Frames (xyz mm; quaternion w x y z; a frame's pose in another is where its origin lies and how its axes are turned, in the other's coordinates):
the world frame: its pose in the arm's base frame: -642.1 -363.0 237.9 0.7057 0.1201 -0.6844 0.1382
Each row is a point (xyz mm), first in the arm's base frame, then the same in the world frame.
Working: the arm's base frame: its pose in the world frame: -210.6 112.5 -737.3 0.7057 -0.1201 0.6844 -0.1382

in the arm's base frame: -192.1 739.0 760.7
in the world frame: 567.4 856.1 -797.1
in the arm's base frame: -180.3 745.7 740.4
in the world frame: 547.6 858.5 -811.2
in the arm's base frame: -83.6 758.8 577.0
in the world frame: 387.2 839.2 -911.7
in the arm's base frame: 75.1 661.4 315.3
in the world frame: 126.6 696.4 -1033.8
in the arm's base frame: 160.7 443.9 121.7
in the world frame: -71.3 466.5 -1042.3
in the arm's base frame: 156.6 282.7 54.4
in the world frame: -143.6 318.9 -982.9
